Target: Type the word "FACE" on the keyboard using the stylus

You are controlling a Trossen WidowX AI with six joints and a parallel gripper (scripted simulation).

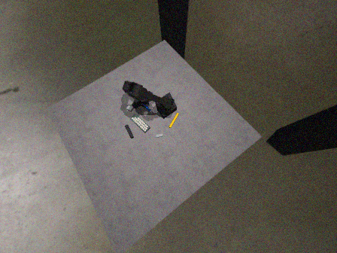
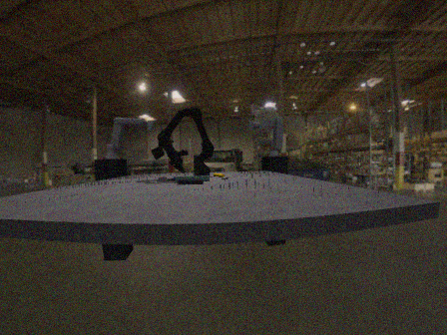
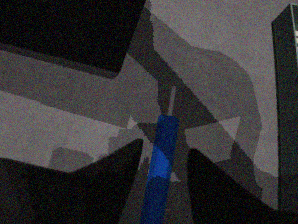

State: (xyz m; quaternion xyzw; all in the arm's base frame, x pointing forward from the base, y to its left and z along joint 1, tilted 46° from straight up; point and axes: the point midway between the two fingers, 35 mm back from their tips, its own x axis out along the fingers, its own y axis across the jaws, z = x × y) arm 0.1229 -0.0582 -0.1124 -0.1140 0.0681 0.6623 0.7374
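The blue stylus is 3 cm below my gripper tip and 1 cm to the left of it. The rest, counted from my gripper tip: dark flat object 24 cm ahead, 5 cm to the left, 3 cm below; then light block 11 cm to the right, 11 cm ahead, 2 cm below.
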